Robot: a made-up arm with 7 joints. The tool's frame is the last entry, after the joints.
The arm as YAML. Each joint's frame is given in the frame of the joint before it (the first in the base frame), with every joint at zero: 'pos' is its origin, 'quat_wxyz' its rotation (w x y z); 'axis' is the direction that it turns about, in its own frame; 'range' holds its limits. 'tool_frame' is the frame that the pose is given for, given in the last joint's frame.
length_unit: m
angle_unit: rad
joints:
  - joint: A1
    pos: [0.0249, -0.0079, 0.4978]
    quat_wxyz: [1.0, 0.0, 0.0, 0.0]
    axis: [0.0, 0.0, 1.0]
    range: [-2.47, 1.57]
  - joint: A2
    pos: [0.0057, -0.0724, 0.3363]
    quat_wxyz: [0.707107, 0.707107, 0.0, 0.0]
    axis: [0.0, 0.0, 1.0]
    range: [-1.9, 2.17]
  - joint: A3
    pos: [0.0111, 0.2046, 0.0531]
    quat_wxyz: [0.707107, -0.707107, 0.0, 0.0]
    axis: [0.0, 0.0, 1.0]
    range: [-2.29, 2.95]
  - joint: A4
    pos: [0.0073, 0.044, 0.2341]
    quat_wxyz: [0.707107, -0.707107, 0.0, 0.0]
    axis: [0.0, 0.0, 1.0]
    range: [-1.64, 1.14]
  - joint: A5
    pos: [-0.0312, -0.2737, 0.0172]
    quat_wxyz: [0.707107, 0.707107, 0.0, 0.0]
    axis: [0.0, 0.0, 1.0]
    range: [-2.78, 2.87]
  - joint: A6
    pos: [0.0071, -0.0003, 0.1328]
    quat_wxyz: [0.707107, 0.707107, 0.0, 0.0]
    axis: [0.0, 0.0, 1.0]
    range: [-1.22, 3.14]
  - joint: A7
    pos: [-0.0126, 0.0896, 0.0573]
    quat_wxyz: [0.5, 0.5, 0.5, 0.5]
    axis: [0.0, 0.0, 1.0]
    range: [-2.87, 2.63]
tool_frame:
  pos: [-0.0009, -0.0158, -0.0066]
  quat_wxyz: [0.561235, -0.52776, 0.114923, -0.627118]
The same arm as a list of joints. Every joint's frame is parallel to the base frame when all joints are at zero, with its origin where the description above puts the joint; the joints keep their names.
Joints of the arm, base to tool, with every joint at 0 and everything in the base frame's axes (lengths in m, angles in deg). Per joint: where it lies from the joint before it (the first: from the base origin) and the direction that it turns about. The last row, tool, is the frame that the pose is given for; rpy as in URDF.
A1: axis 0 0 1 xyz 0.0249 -0.0079 0.4978
A2: axis 0 -1 0 xyz 0.0057 -0.0724 0.3363
A3: axis 0 0 1 xyz 0.0111 -0.0531 0.2046
A4: axis 0 1 0 xyz 0.0073 0.044 0.2341
A5: axis 0 0 1 xyz -0.0312 0.0172 0.2737
A6: axis 0 -1 0 xyz 0.0071 -0.0003 0.1328
A7: axis 1 0 0 xyz -0.0126 -0.0573 0.0896
tool: xyz -0.0066 0.0158 -0.0009 rpy 36.38 -10.78 57.15
Joint limits (deg, base to tool): -141.52..89.95 -108.86..124.33 -131.21..169.02 -93.97..65.32 -159.28..164.44 -69.9..179.91 -164.44..150.69

